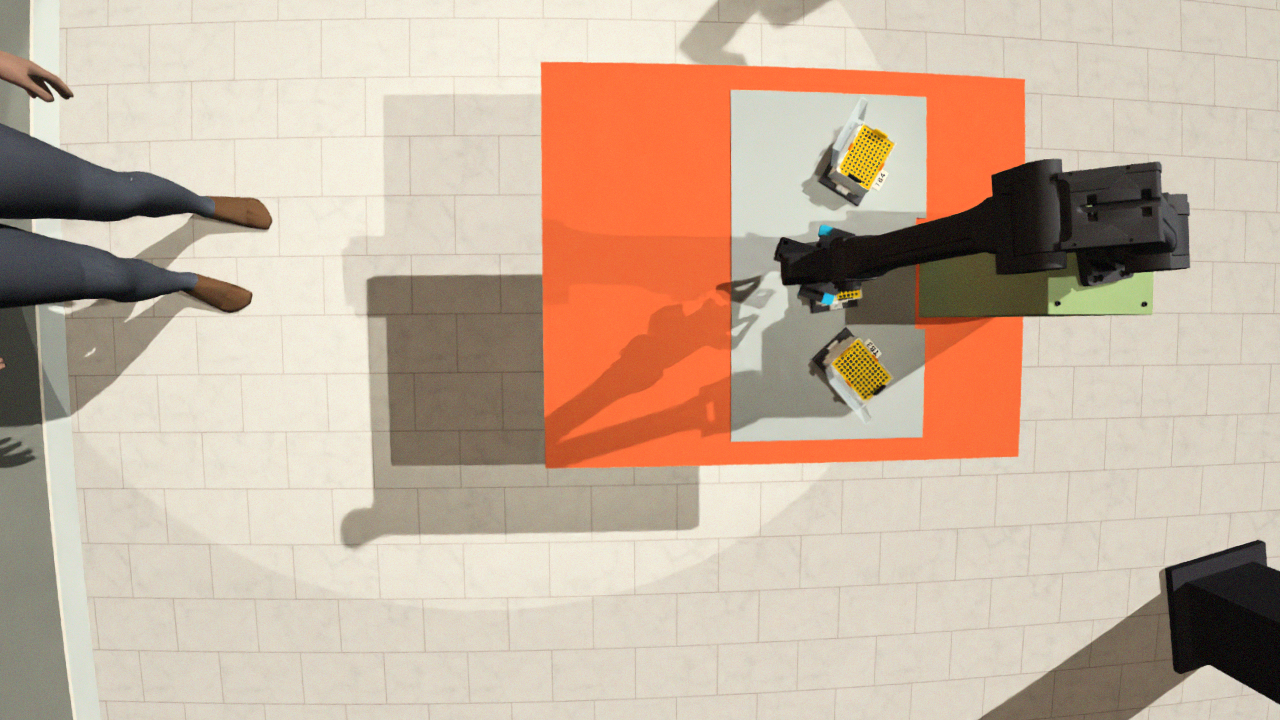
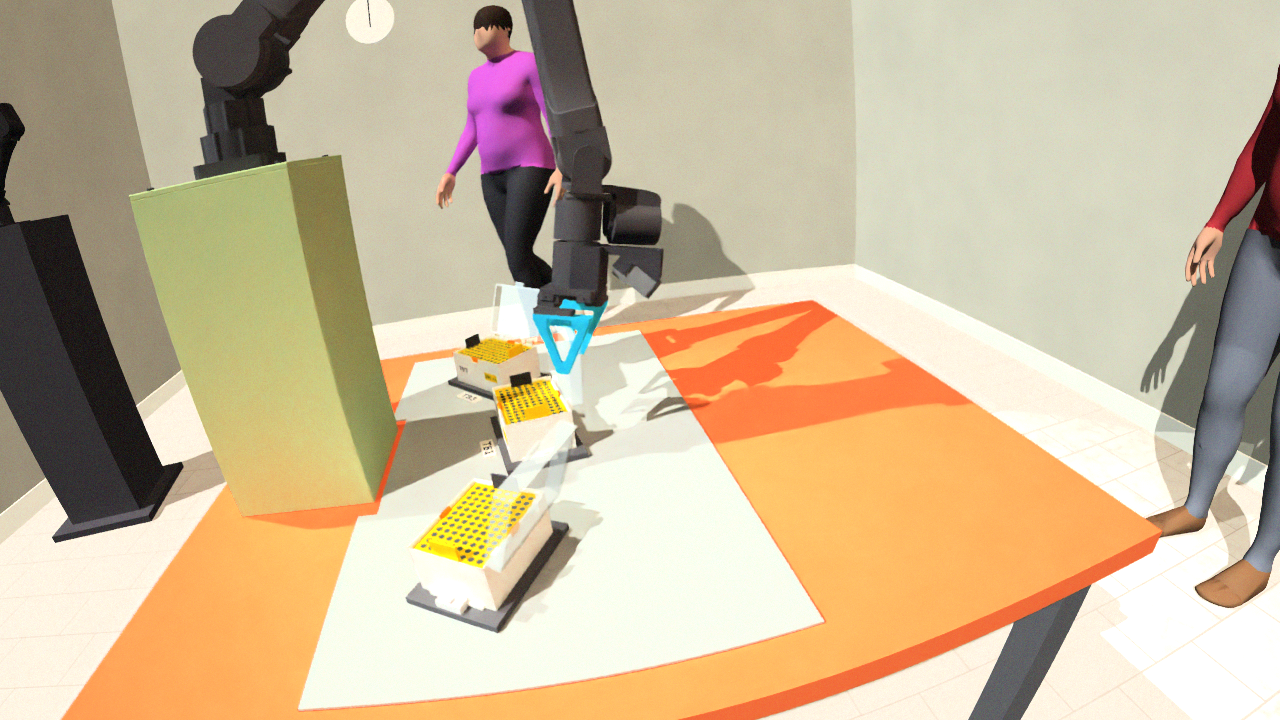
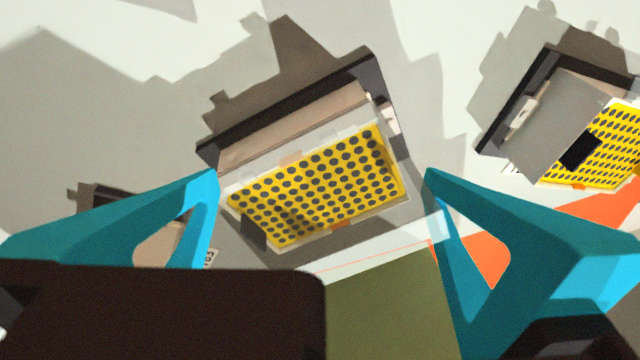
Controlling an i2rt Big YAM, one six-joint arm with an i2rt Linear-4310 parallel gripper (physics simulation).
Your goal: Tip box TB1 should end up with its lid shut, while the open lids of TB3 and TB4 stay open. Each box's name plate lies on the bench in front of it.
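TB1 is the middle box, with a yellow rack inside. Its clear lid is open and stands raised; its exact tilt is hard to tell. TB3 has its lid open. TB4 has its lid open. My gripper is open and empty, fingertips above TB1 near its lid's upper part. Contact with the lid cannot be told. The arm hides part of TB1 from above.
The name plates of TB3 and TB1 lie before their boxes. The green pedestal stands at the bench's edge. A pale mat lies on the orange bench.
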